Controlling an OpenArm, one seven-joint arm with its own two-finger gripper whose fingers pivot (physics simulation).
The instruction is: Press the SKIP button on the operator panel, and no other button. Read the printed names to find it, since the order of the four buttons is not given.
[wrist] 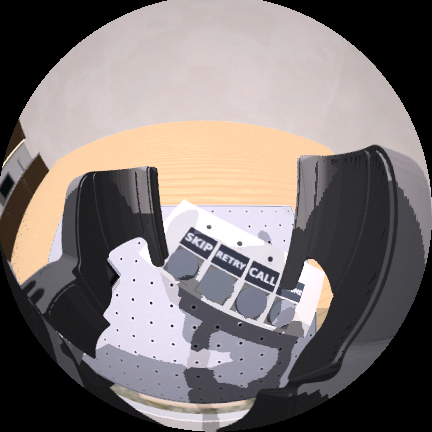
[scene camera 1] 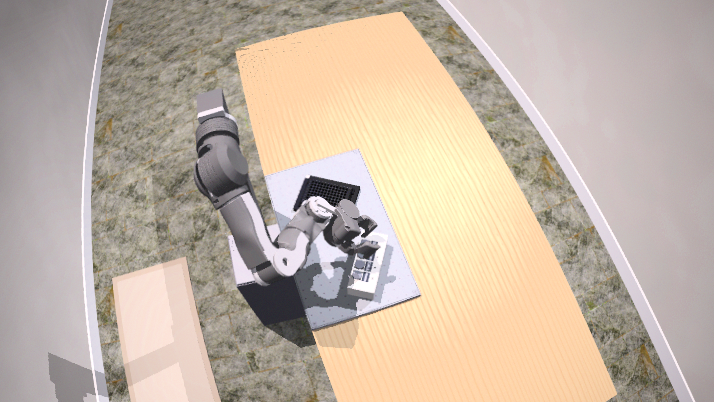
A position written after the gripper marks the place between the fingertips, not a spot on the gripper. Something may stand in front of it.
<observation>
In view: the gripper (scene camera 1: 372,242) and an operator panel (scene camera 1: 366,287).
The gripper is seen too in the wrist view (wrist: 219,219). The operator panel is seen too in the wrist view (wrist: 217,244).
</observation>
